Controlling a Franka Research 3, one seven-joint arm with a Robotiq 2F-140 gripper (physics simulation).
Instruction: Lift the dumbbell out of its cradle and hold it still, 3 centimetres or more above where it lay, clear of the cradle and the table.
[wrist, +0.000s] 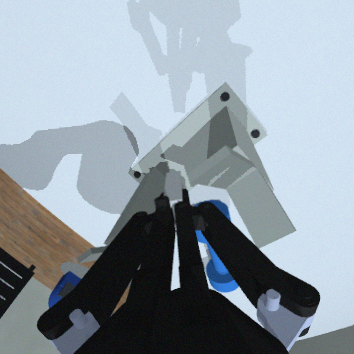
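Note:
My gripper (175, 182) is shut and empty, its fingertips close together over the near side of the cradle. The grey-green cradle (272, 212), with angled walls and a plate with dark round holes, stands tilted in the view around and beyond the fingertips. The blue dumbbell (223, 281) shows just right of the closed fingers, outside them. One blue end is near the cradle's opening and the other is lower down. The right finger linkage hides part of it, and I cannot tell whether it touches the cradle.
Another dark blue object (60, 288) with a grey rounded part is partly hidden behind the left finger linkage. A wooden surface (35, 225) runs along the left. A black slotted item (11, 282) is at the left edge. Shadows of the arm lie across the pale surface (65, 60).

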